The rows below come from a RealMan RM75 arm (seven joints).
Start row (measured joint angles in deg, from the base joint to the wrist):
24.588 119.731 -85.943 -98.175 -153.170 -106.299 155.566
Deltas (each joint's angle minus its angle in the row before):
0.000 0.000 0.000 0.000 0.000 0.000 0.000
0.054 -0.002 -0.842 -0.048 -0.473 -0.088 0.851
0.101 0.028 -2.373 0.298 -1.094 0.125 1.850
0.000 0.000 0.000 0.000 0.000 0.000 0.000
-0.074 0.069 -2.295 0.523 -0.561 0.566 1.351
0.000 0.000 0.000 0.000 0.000 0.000 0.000
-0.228 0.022 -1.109 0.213 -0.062 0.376 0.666
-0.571 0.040 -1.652 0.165 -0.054 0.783 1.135
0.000 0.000 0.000 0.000 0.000 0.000 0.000
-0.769 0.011 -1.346 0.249 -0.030 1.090 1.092
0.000 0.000 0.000 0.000 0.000 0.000 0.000
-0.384 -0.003 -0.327 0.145 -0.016 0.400 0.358
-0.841 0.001 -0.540 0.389 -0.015 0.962 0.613
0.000 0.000 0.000 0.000 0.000 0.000 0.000
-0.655 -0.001 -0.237 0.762 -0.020 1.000 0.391
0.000 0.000 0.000 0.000 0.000 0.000 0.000
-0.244 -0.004 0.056 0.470 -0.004 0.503 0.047
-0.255 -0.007 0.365 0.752 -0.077 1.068 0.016
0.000 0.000 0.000 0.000 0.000 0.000 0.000
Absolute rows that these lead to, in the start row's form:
24.588 119.731 -85.943 -98.175 -153.170 -106.299 155.566
24.642 119.729 -86.785 -98.223 -153.643 -106.387 156.417
24.743 119.757 -89.158 -97.925 -154.737 -106.262 158.267
24.743 119.757 -89.158 -97.925 -154.737 -106.262 158.267
24.669 119.826 -91.453 -97.402 -155.298 -105.696 159.618
24.669 119.826 -91.453 -97.402 -155.298 -105.696 159.618
24.441 119.848 -92.562 -97.189 -155.360 -105.320 160.284
23.870 119.888 -94.214 -97.024 -155.414 -104.537 161.419
23.870 119.888 -94.214 -97.024 -155.414 -104.537 161.419
23.101 119.899 -95.560 -96.775 -155.444 -103.447 162.511
23.101 119.899 -95.560 -96.775 -155.444 -103.447 162.511
22.717 119.896 -95.887 -96.630 -155.460 -103.047 162.869
21.876 119.897 -96.427 -96.241 -155.475 -102.085 163.482
21.876 119.897 -96.427 -96.241 -155.475 -102.085 163.482
21.221 119.896 -96.664 -95.479 -155.495 -101.085 163.873
21.221 119.896 -96.664 -95.479 -155.495 -101.085 163.873
20.977 119.892 -96.608 -95.009 -155.499 -100.582 163.920
20.722 119.885 -96.243 -94.257 -155.576 -99.514 163.936
20.722 119.885 -96.243 -94.257 -155.576 -99.514 163.936

